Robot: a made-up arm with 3 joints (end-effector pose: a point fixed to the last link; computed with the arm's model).
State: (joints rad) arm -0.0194 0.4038 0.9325
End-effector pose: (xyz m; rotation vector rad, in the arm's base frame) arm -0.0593 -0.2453 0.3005 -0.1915 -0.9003 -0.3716
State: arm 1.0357 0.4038 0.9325
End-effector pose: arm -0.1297 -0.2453 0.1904 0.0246 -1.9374 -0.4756
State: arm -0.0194 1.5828 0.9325
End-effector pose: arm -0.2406 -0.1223 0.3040 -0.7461 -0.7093 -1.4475
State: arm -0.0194 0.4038 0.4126
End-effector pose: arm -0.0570 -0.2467 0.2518 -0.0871 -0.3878 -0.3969
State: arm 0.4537 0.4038 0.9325
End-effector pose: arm -0.1054 -0.2453 0.2608 -0.1038 -1.3660 -0.4252
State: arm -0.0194 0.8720 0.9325
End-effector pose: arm -0.1481 -0.2235 0.3022 -0.4130 -0.8529 -0.8012
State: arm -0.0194 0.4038 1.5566
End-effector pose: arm -0.0906 -0.2316 0.3477 -0.3162 -1.5145 -0.3145
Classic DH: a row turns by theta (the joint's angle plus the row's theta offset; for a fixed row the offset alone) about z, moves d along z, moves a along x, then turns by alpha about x. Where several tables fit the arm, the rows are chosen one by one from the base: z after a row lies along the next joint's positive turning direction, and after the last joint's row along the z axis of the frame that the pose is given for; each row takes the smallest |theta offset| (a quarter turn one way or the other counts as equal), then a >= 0, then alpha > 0; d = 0 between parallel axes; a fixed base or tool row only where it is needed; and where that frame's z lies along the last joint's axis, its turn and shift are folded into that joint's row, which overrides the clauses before.
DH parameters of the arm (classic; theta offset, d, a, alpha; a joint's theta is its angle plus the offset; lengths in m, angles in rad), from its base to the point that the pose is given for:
base (fixed): 0 0.185 0 1.5708
joint 1: 0 0.0482 -0.0602 1.5708
joint 2: 0 -0.0833 -0.0135 -1.5708
joint 3: 0 0.1818 0.0784 -1.5708
tool (fixed): 0 -0.0536 0 0

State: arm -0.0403 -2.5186 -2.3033
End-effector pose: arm 0.1341 0.0377 0.2405 -2.5187 0.8257 1.1836
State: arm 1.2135 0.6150 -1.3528
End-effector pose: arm -0.0672 -0.1685 -0.0088 0.5902 0.1349 -0.1746
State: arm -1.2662 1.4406 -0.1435
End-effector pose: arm -0.0518 -0.1278 0.4131 -0.8233 1.1419 -1.3093
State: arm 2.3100 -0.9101 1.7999
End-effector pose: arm -0.1918 -0.1433 0.1403 0.2782 1.9944 -1.0669
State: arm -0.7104 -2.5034 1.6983
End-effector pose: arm 0.1279 0.1155 0.2965 2.3814 -0.3996 0.9139
